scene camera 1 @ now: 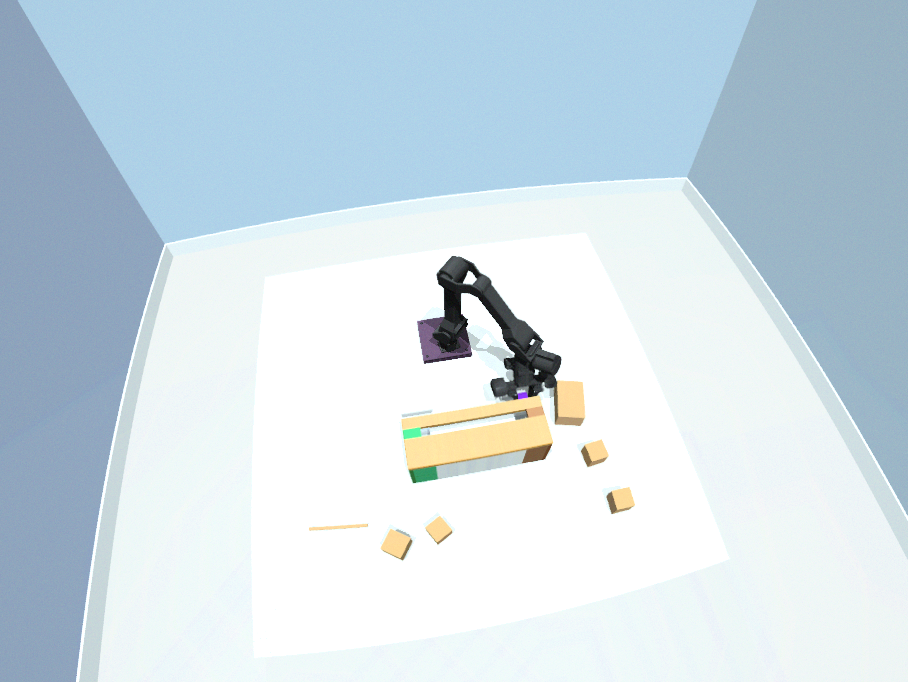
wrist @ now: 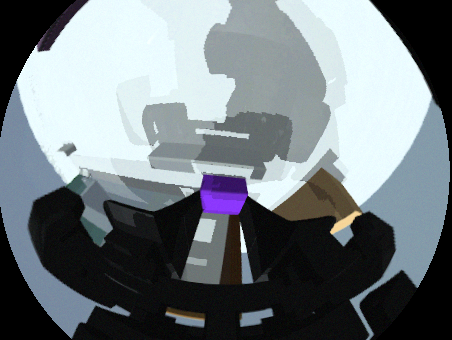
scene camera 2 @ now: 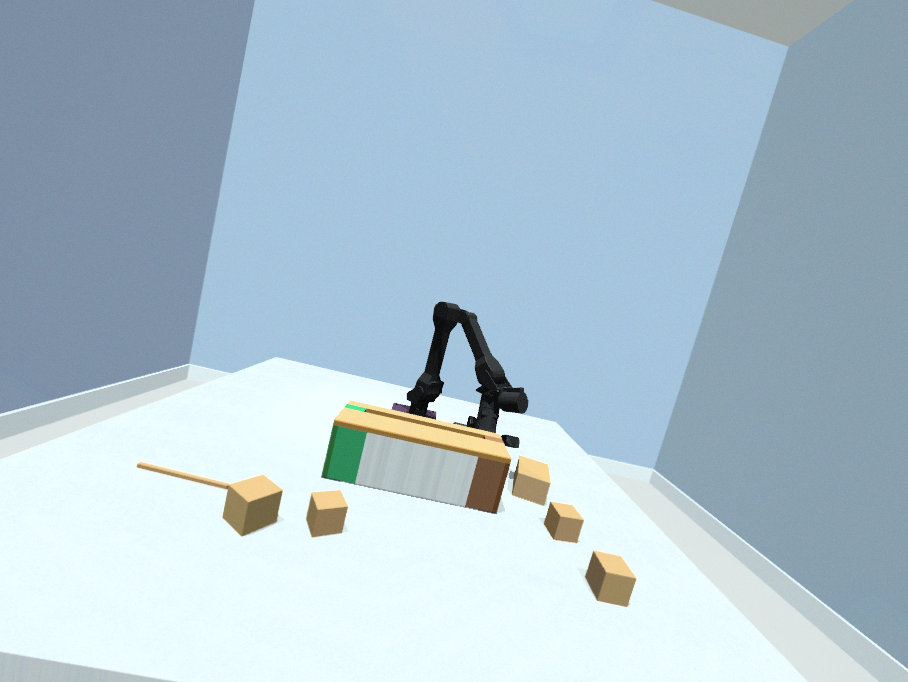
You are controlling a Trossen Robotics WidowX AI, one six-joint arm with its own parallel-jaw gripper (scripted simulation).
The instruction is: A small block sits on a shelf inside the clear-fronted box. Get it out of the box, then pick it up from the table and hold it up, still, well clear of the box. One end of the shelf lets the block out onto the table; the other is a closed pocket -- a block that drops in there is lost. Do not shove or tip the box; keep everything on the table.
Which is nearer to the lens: the purple block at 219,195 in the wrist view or the tan block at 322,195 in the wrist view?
The purple block.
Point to a box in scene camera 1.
451,443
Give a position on a box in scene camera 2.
369,445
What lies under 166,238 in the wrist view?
My gripper.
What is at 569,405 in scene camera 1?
A tan block.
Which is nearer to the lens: the box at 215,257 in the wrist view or the tan block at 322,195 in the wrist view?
The tan block.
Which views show the tan block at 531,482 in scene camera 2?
Scene camera 1, the wrist view and scene camera 2: all of them.
